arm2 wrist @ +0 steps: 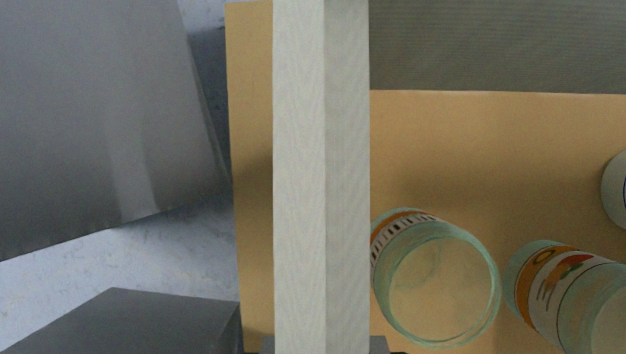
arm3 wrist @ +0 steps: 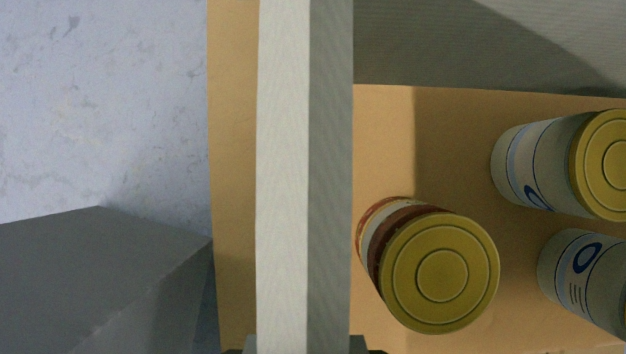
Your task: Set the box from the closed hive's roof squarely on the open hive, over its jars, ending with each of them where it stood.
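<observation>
The pale box shows as a thick near wall (arm2 wrist: 300, 175) (arm3 wrist: 282, 175) and part of a side wall in both views. My arm2 gripper (arm2 wrist: 322, 345) and arm3 gripper (arm3 wrist: 304, 345) are each shut on that wall's rim. Inside the walls, in the arm2 view, are a clear glass jar (arm2 wrist: 435, 285), a second glass jar (arm2 wrist: 545, 295) and part of a white jar (arm2 wrist: 615, 192). The arm3 view shows a gold-lidded brown-label jar (arm3 wrist: 440, 275) and two white jars (arm3 wrist: 550, 165) (arm3 wrist: 582, 280). They stand upright on the open hive's tan surface (arm2 wrist: 475, 135) (arm3 wrist: 455, 130). Any gap under the box is unclear.
A large dark grey shape (arm2 wrist: 100, 100) is at the upper left of the arm2 view, and a grey block (arm2 wrist: 150, 320) below it. Another grey block (arm3 wrist: 100, 270) is at the lower left of the arm3 view. Pale mottled floor (arm2 wrist: 200, 240) (arm3 wrist: 100, 100) lies beside the hive.
</observation>
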